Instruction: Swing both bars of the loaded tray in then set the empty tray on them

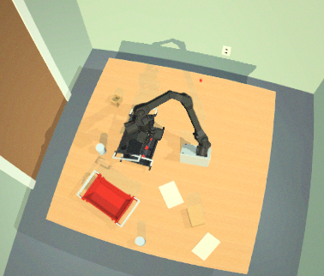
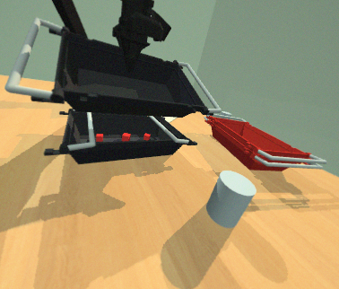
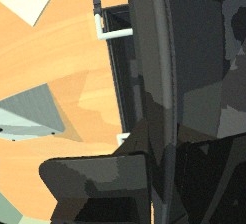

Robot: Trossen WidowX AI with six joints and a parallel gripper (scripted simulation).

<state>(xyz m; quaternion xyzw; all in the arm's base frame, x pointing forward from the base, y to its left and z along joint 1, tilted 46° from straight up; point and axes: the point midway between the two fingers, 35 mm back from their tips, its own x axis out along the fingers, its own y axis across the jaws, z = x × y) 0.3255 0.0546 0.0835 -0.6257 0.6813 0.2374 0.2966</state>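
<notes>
Right now the black tray is 70 mm ahead of my gripper tip and 10 mm to the right of it.
</notes>
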